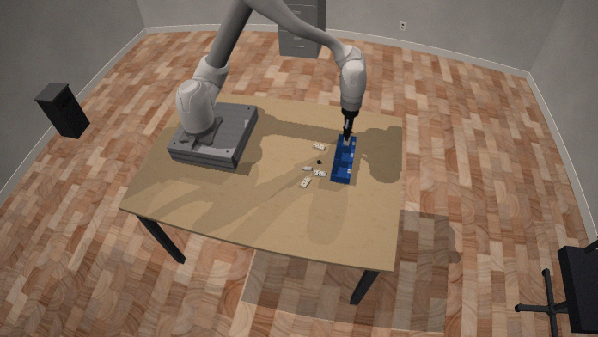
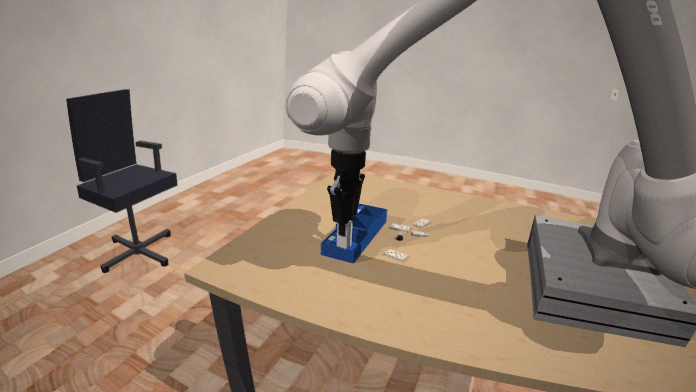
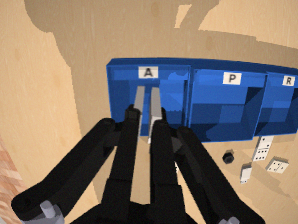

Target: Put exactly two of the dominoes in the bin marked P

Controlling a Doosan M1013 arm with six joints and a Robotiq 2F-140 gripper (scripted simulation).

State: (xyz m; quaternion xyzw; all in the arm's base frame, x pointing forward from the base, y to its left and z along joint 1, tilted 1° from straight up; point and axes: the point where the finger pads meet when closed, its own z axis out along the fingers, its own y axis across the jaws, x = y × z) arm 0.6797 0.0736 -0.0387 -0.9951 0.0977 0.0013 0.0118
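The domino lies 12 cm behind my hand, 4 cm below it and 3 cm to the right of it. The rest, counted from my hand: white usb stick (16 cm to the right, 16 cm behind, 5 cm below); then small black nut (12 cm to the right, 11 cm behind, 5 cm below); then blue bin block (9 cm to the right, 3 cm below, 1 cm behind).
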